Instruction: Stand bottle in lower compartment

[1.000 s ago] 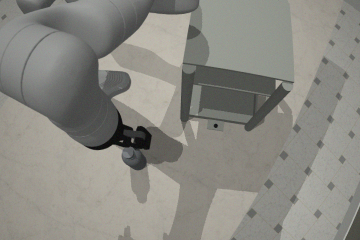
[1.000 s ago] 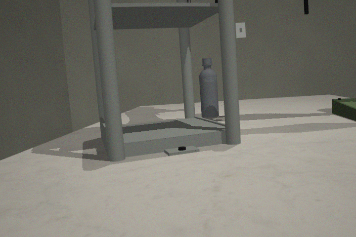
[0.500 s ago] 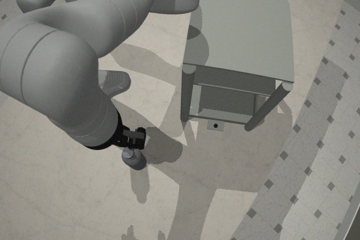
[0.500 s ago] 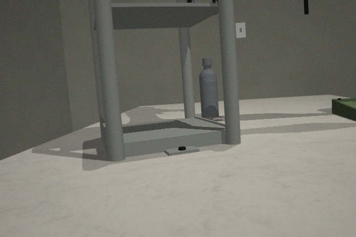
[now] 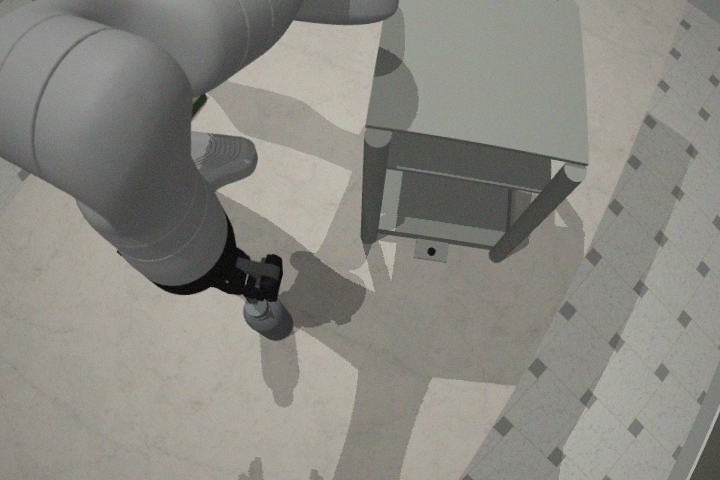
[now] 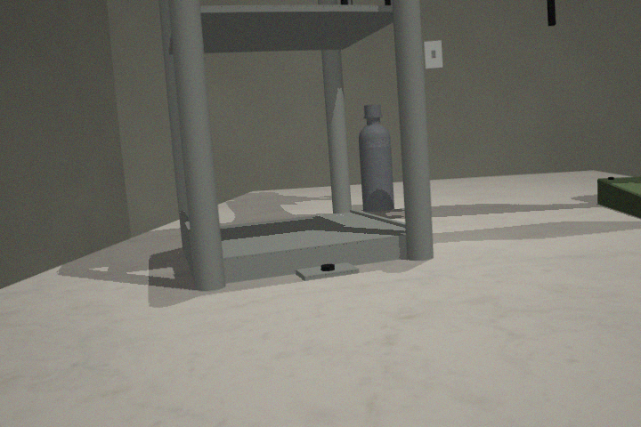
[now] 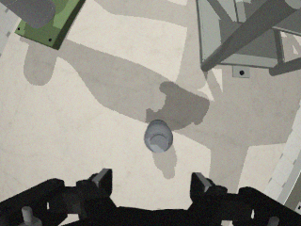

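The grey bottle lies 21 cm below my hand, 1 cm to the left of it and 1 cm ahead of it. From my hand the other things lie so: shelving unit: 34 cm to the left, 15 cm below, 9 cm ahead.
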